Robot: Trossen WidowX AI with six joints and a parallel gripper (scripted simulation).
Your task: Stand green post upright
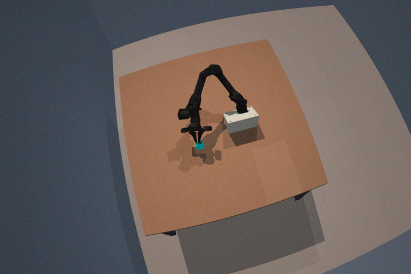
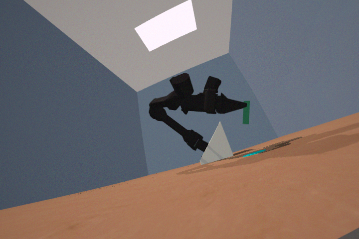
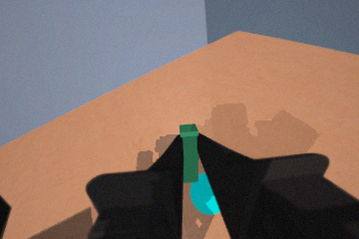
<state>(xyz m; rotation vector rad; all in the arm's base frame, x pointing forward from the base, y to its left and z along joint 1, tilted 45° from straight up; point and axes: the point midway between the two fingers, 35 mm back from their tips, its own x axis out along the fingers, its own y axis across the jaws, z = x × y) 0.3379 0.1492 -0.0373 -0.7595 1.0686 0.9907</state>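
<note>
My gripper tip is 13 cm above the cyan circle, 3 cm to the left of it and 1 cm past it. Also, from my gripper tip: green post: 2 cm below, 1 cm to the right, 1 cm behind.
</note>
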